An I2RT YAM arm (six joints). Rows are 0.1 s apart.
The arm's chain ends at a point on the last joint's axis. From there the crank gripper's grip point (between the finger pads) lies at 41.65 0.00 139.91 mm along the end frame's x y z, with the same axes.
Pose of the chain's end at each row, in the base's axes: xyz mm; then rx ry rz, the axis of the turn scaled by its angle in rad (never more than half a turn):
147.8 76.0 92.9 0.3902 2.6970 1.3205
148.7 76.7 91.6 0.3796 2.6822 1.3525
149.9 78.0 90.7 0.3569 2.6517 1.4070
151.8 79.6 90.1 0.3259 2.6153 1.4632
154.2 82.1 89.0 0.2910 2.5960 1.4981
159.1 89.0 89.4 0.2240 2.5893 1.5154
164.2 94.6 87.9 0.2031 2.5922 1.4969
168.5 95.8 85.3 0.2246 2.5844 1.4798
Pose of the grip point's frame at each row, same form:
137.6 193.9 7.4 0.3902 2.6970 1.3205
138.3 196.4 8.7 0.3796 2.6822 1.3525
139.5 200.8 12.4 0.3569 2.6517 1.4070
141.5 205.4 16.8 0.3259 2.6153 1.4632
142.7 209.4 18.6 0.2910 2.5960 1.4981
144.7 216.5 19.8 0.2240 2.5893 1.5154
149.8 221.1 16.4 0.2031 2.5922 1.4969
156.9 222.0 12.9 0.2246 2.5844 1.4798

